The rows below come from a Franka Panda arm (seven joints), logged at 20 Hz.
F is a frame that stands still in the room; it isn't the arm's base.
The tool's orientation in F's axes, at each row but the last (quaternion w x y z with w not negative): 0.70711, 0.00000, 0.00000, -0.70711; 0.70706, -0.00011, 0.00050, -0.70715; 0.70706, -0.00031, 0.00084, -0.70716; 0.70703, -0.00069, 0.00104, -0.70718; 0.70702, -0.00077, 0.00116, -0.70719; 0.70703, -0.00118, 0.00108, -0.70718
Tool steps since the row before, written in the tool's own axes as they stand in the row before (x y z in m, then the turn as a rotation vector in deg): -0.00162, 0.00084, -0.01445, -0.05, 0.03, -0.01; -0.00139, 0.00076, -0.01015, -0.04, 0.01, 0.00; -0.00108, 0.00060, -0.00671, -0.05, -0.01, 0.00; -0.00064, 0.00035, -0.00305, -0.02, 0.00, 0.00; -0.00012, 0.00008, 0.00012, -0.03, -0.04, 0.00; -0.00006, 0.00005, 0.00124, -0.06, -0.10, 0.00
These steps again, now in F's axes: 0.00084, 0.00162, -0.01445, 0.03, 0.05, -0.01; 0.00075, 0.00140, -0.01015, 0.01, 0.04, 0.00; 0.00059, 0.00108, -0.00671, -0.01, 0.05, 0.00; 0.00034, 0.00064, -0.00305, 0.00, 0.02, 0.00; 0.00008, 0.00012, 0.00012, -0.04, 0.03, 0.00; 0.00005, 0.00006, 0.00124, -0.10, 0.06, 0.00
